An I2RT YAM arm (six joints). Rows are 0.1 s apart.
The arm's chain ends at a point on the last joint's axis. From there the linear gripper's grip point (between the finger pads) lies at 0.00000 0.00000 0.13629 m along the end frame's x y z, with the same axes.
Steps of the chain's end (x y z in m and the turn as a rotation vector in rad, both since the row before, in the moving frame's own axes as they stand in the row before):
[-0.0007 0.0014 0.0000 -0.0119 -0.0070 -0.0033]
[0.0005 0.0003 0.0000 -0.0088 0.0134 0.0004]
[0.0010 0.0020 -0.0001 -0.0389 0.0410 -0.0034]
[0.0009 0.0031 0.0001 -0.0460 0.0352 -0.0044]
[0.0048 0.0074 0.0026 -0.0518 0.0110 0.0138]
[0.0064 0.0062 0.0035 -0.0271 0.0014 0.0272]
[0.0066 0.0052 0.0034 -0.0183 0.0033 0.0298]
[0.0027 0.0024 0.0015 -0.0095 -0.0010 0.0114]
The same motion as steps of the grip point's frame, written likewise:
[-0.0017 0.0030 0.0000 -0.0119 -0.0070 -0.0033]
[0.0023 0.0015 0.0000 -0.0088 0.0134 0.0004]
[0.0066 0.0073 -0.0003 -0.0389 0.0410 -0.0034]
[0.0057 0.0094 -0.0001 -0.0460 0.0352 -0.0044]
[0.0062 0.0145 0.0024 -0.0518 0.0110 0.0138]
[0.0065 0.0099 0.0034 -0.0271 0.0014 0.0272]
[0.0070 0.0077 0.0034 -0.0183 0.0033 0.0298]
[0.0026 0.0037 0.0015 -0.0095 -0.0010 0.0114]

